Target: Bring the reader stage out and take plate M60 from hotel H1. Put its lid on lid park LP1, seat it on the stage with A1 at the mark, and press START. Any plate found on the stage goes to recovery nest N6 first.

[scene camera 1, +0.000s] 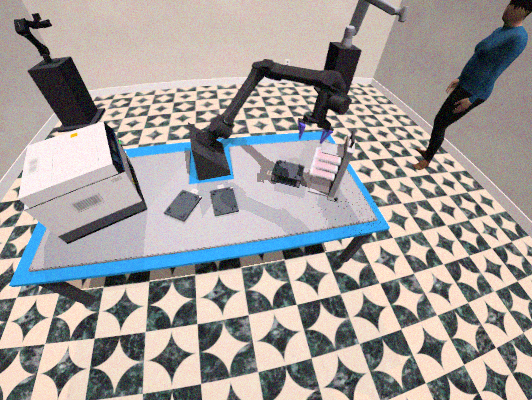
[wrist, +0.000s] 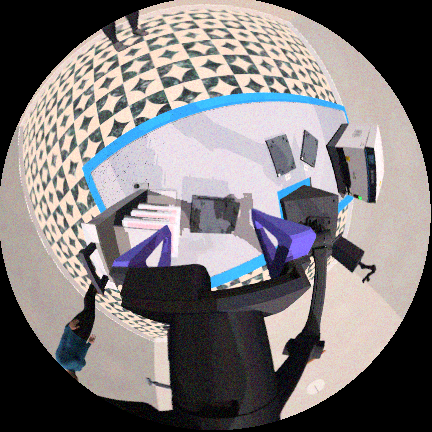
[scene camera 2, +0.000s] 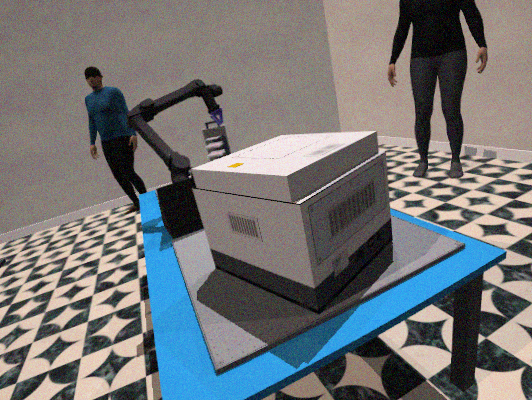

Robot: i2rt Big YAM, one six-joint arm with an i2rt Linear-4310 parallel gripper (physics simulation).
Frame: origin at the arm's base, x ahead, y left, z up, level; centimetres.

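Seen in the pictures: gripper, fingertip midpoint: [scene camera 1: 310,141] [wrist: 208,221] [scene camera 2: 221,123]; arm's base at its link origin: [scene camera 1: 204,142] [wrist: 317,223] [scene camera 2: 186,193].
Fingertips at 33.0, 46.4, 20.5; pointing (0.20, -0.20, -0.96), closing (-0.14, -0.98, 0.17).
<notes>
Offsets run from my fingertips to a thing's top centre, as dx, dy, dz. Level surfaces: height alone.
My gripper [scene camera 1: 313,138] [scene camera 2: 217,121] [wrist: 208,221] is open and empty, high above the table beside the hotel. The hotel [scene camera 1: 342,170] [scene camera 2: 215,131] [wrist: 106,245] is an upright grey rack with a handle on top. It holds several white-and-pink plates @[-4.5, +13.9, -17.2] [scene camera 1: 326,165] [wrist: 152,214], stacked apart; no label is readable. The white reader @[-10.2, -102.8, -1.8] [scene camera 1: 75,175] [scene camera 2: 260,220] [wrist: 356,150] stands at the table's other end. I cannot make out a stage outside it. A raised dark nest @[-12.8, -2.2, -26.4] [scene camera 1: 287,171] [wrist: 214,215] stands beside the hotel. Which nest or lid park it is, I cannot tell.
Two flat dark pads, one @[-0.5, -59.6, -32.2] [scene camera 1: 183,205] [wrist: 309,148] nearer the reader and one @[-0.2, -38.9, -32.0] [scene camera 1: 224,201] [wrist: 280,155] beside it, lie in front of the arm's base [scene camera 1: 210,160] [wrist: 310,205]. The table @[dz -35.3] [scene camera 1: 200,255] [scene camera 2: 430,285] [wrist: 135,130] has a blue rim. People stand beyond it.
</notes>
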